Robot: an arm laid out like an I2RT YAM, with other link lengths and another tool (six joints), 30 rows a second.
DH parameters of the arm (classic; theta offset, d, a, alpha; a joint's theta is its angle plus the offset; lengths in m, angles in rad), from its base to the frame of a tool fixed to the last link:
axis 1: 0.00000 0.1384 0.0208 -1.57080
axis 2: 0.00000 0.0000 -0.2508 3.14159
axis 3: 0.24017 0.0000 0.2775 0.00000
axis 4: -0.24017 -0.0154 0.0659 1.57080
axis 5: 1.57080 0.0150 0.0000 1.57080
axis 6: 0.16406 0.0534 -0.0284 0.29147
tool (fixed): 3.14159 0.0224 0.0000 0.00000
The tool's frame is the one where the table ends.
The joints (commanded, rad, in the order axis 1, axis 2, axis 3, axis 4, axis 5, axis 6), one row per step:
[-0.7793 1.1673 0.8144 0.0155 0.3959 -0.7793]
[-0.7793 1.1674 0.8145 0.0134 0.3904 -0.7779]
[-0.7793 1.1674 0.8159 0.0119 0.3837 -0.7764]
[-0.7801 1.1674 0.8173 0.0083 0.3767 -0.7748]
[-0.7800 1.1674 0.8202 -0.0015 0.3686 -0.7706]
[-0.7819 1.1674 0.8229 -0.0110 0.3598 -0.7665]
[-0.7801 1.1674 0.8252 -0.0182 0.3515 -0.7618]
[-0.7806 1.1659 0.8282 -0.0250 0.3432 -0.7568]
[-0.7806 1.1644 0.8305 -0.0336 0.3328 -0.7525]
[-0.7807 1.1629 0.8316 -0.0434 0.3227 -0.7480]
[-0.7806 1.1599 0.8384 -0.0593 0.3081 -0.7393]
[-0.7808 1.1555 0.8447 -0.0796 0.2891 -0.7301]
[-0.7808 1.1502 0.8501 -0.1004 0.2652 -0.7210]
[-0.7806 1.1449 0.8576 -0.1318 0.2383 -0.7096]
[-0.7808 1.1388 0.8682 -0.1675 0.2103 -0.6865]
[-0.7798 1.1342 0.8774 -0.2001 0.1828 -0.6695]
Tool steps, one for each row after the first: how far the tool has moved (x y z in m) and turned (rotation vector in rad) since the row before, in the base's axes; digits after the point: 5 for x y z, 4 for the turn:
[0.00025 0.00039 -0.00023 0.0033 -0.0010 0.0048]
[0.00044 0.00034 0.00040 0.0022 -0.0028 0.0059]
[0.00017 0.00027 0.00014 0.0038 -0.0015 0.0053]
[0.00026 0.00076 0.00001 0.0083 -0.0007 0.0064]
[-0.00015 0.00032 -0.00003 0.0085 -0.0009 0.0050]
[0.00072 0.00110 0.00012 0.0073 -0.0026 0.0080]
[0.00016 0.00062 0.00092 0.0056 -0.0047 0.0056]
[0.00021 0.00101 0.00040 0.0077 -0.0029 0.0083]
[0.00002 0.00113 -0.00023 0.0095 -0.0013 0.0078]
[0.00029 0.00151 0.00187 0.0117 -0.0068 0.0106]
[0.00003 0.00213 0.00157 0.0157 -0.0059 0.0141]
[0.00010 0.00270 0.00144 0.0176 -0.0068 0.0187]
[-0.00020 0.00344 0.00107 0.0259 -0.0035 0.0205]
[-0.00028 0.00359 0.00236 0.0326 -0.0128 0.0159]
[-0.00003 0.00372 0.00165 0.0300 -0.0079 0.0186]

